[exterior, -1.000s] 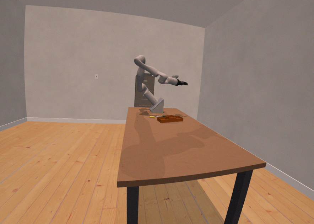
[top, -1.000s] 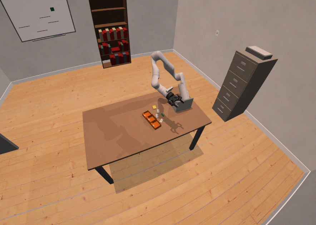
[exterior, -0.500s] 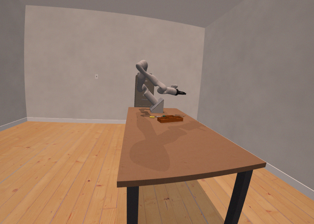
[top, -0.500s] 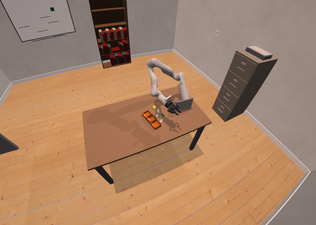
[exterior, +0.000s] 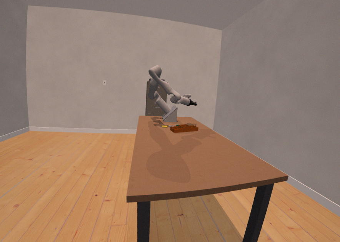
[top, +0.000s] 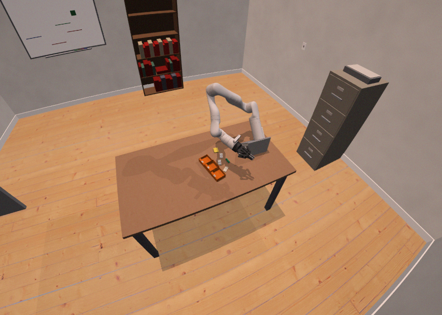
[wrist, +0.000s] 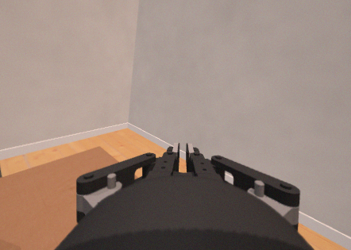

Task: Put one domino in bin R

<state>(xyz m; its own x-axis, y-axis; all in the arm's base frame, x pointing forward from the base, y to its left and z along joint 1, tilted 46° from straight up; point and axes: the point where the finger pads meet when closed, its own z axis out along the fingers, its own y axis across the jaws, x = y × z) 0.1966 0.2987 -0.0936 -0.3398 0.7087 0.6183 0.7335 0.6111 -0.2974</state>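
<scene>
Now: the orange strip 250 mm ahead of my hand, 200 mm below it and 140 mm to the right of it. From my hand the other things lie so: green piece (220 mm below, 180 mm to the right, 100 mm ahead); then yellow block (320 mm to the right, 220 mm below, 160 mm ahead).
</scene>
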